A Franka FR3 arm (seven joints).
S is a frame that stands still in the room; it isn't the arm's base.
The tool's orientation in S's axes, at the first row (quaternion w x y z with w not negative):
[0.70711, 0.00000, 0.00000, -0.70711]
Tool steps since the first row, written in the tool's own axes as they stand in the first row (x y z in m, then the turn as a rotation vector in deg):
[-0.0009, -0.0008, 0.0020, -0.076, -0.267, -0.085]
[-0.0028, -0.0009, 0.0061, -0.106, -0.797, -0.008]
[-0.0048, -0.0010, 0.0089, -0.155, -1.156, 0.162]
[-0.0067, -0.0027, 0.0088, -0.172, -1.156, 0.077]
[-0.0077, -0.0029, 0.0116, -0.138, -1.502, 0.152]
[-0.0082, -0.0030, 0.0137, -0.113, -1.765, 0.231]
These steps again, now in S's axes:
[-0.0008, 0.0009, 0.0020, -0.267, 0.076, -0.085]
[-0.0009, 0.0028, 0.0061, -0.797, 0.106, -0.008]
[-0.0010, 0.0048, 0.0089, -1.156, 0.155, 0.162]
[-0.0027, 0.0067, 0.0088, -1.156, 0.172, 0.077]
[-0.0029, 0.0077, 0.0116, -1.502, 0.138, 0.152]
[-0.0030, 0.0082, 0.0137, -1.765, 0.113, 0.231]

